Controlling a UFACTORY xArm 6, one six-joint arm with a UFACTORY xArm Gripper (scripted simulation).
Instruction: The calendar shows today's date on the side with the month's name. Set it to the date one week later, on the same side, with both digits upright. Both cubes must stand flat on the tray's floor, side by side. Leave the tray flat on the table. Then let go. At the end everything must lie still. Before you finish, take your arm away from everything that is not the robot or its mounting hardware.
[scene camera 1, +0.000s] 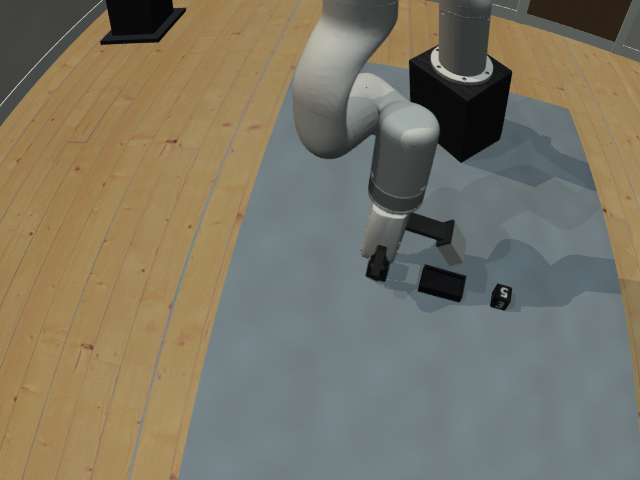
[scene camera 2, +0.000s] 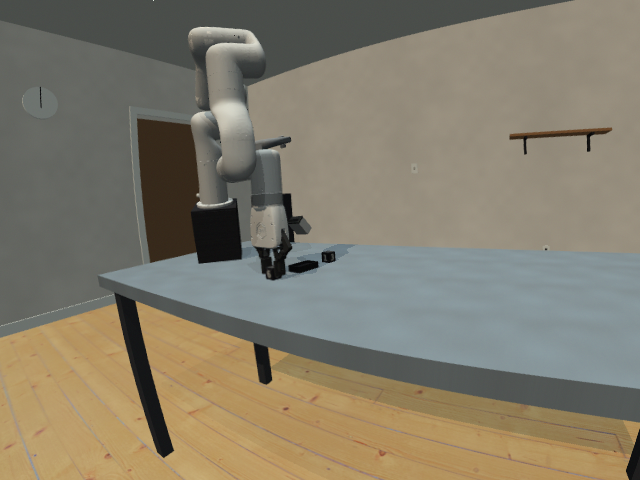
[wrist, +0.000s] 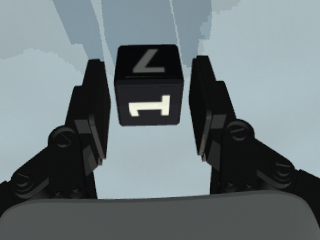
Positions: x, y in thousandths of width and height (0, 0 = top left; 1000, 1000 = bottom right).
I see my gripper (scene camera 1: 593, 553), a black cube (wrist: 464, 344) and a black tray (scene camera 1: 679, 586).
My gripper shows as well in the wrist view (wrist: 464, 327). The wrist view misses the black tray: it is out of frame.
